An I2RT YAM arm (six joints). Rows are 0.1 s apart.
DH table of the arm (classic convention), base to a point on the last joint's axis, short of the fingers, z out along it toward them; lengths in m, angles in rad. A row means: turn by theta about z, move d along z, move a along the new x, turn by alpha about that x. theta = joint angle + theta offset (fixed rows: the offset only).
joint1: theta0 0; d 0.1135; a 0.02; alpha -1.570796
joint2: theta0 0; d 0; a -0.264; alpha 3.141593
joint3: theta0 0.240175; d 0; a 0.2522; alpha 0
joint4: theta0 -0.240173; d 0; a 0.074; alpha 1.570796
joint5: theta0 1.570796; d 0; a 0; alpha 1.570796
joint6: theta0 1.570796; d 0.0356; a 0; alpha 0
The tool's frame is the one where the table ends.
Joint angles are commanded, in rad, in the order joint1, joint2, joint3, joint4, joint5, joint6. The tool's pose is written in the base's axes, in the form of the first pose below.
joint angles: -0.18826 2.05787 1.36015 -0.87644 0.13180 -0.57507
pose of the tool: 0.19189 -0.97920 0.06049 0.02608 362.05 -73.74 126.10
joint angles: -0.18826 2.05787 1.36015 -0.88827 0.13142 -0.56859
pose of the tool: 0.18910 -0.97973 0.05821 0.03130 360.78 -73.48 126.11
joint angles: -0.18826 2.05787 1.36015 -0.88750 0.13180 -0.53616
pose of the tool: 0.17316 -0.98266 0.05903 0.03006 360.86 -73.51 126.11
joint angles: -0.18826 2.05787 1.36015 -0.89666 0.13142 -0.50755
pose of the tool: 0.15938 -0.98496 0.05771 0.03345 359.88 -73.31 126.13
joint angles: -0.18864 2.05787 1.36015 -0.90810 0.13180 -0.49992
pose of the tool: 0.15579 -0.98544 0.05608 0.03867 358.62 -73.23 126.17
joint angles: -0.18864 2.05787 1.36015 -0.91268 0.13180 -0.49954
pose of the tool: 0.15575 -0.98540 0.05532 0.04081 358.13 -73.13 126.18
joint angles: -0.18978 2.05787 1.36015 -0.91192 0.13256 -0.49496
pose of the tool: 0.15291 -0.98583 0.05587 0.04048 358.13 -73.58 126.18
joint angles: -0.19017 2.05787 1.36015 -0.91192 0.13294 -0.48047
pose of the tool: 0.14557 -0.98693 0.05633 0.04015 358.10 -73.74 126.19
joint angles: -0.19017 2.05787 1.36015 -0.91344 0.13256 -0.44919
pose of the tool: 0.13016 -0.98907 0.05654 0.03992 357.93 -73.69 126.19
